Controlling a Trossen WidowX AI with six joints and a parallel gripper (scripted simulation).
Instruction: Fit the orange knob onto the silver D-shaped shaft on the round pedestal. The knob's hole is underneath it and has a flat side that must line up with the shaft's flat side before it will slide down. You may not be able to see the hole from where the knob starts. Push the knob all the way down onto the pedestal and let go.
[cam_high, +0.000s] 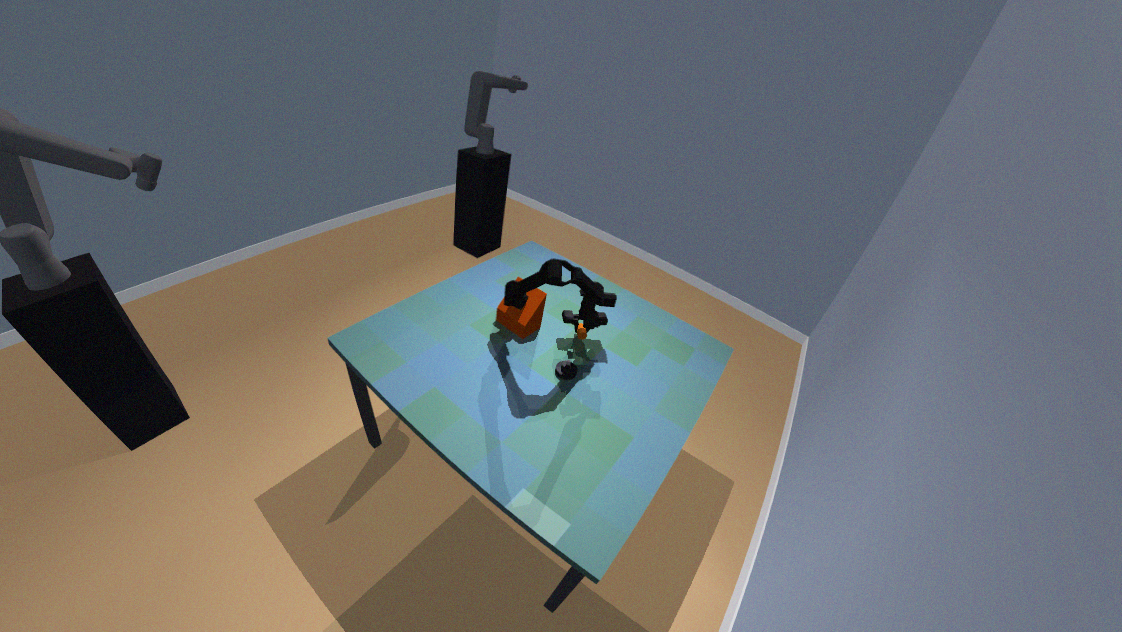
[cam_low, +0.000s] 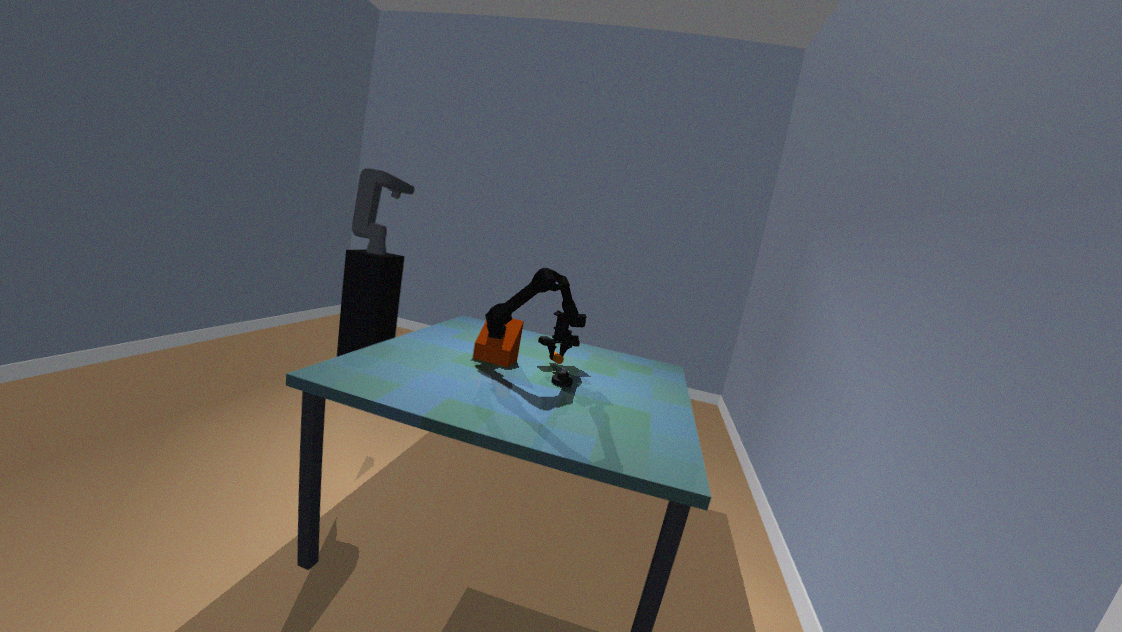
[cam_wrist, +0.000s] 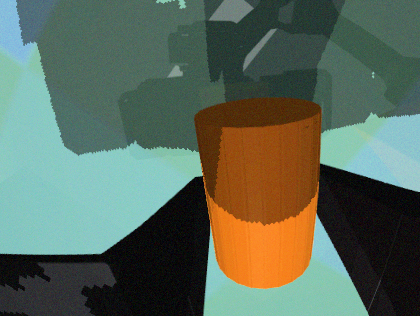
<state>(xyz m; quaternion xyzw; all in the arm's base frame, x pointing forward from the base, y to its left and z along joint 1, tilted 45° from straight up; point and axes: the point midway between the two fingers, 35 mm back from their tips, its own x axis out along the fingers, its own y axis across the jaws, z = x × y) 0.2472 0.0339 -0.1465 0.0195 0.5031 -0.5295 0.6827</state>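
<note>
The orange knob lies 10 mm ahead of my gripper tip, 10 mm to the right of it and 10 mm above it. Also, from my gripper tip: pedestal 70 mm ahead, 220 mm to the right, 10 mm above.
</note>
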